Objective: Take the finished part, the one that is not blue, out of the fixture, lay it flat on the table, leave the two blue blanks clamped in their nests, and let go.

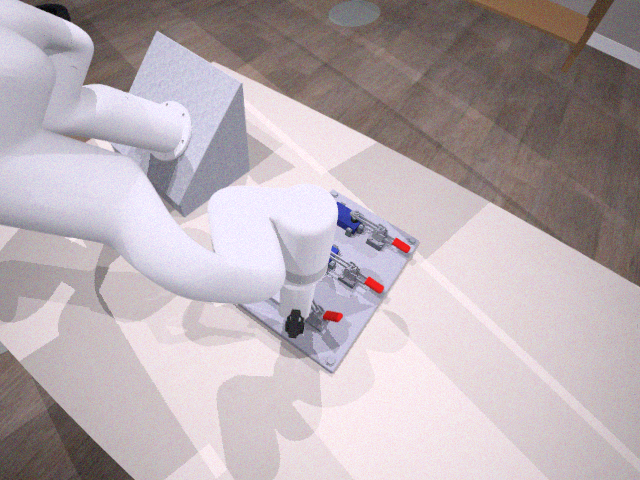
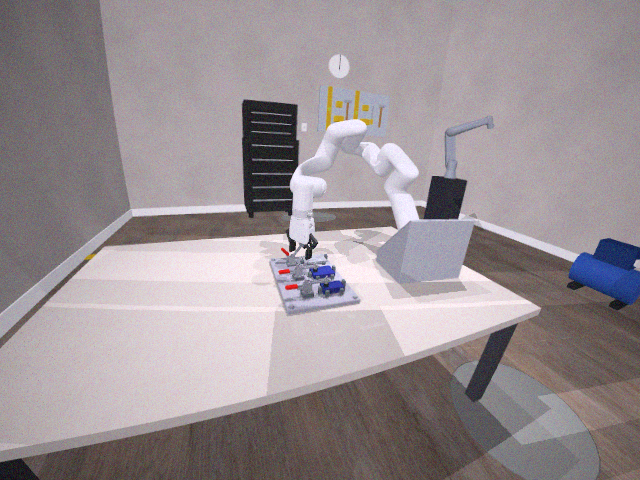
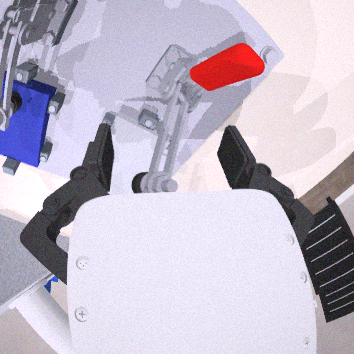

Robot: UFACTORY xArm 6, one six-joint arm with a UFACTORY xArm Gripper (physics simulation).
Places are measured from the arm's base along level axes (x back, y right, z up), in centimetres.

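Pixels of known places: gripper, fingertip midpoint: (image 2: 300, 254) (image 3: 168, 137); arm's base, origin of the base link: (image 1: 169, 131) (image 2: 412, 238) (image 3: 26, 291).
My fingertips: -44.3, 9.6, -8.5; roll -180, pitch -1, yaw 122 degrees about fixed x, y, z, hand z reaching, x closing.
Ahead of a thing's pixels: the offset from my fingertips to its top centre, as dx, dy, dz. Level surfaces: height alone.
The pale finished part @(+5.6, -1.1, -0.8) (image 3: 132, 155) lies in the end nest of the grey fixture plate @(+0.9, -12.4, -3.0) (image 1: 354, 315) (image 2: 320, 301) (image 3: 125, 30), partly hidden by its clamp. That clamp's arm (image 2: 296, 250) (image 3: 170, 135) stands raised, with its red handle @(-5.7, -1.7, +4.2) (image 1: 332, 316) (image 2: 284, 251) (image 3: 227, 67) tilted. Two blue blanks sit under lowered clamps: the middle one @(+5.7, -12.1, -0.9) (image 1: 334, 251) (image 2: 322, 272) (image 3: 25, 125) and the far-end one @(+5.8, -23.1, -0.4) (image 1: 347, 217) (image 2: 332, 287). My gripper (image 1: 294, 323) (image 2: 300, 253) (image 3: 168, 137) is open and empty above the end nest, its fingers on either side of the raised clamp arm.
The other two red handles, the middle one @(-6.7, -12.8, +1.9) (image 1: 374, 284) (image 2: 284, 271) and the outer one @(-6.1, -23.8, +2.4) (image 1: 401, 245) (image 2: 291, 286), lie low along the plate. The grey wedge-shaped base block (image 1: 222, 139) (image 2: 439, 248) stands on the white table @(dz -4.5) (image 1: 465, 361) (image 2: 180, 351). A black drawer cabinet (image 2: 271, 155) (image 3: 332, 260) stands behind.
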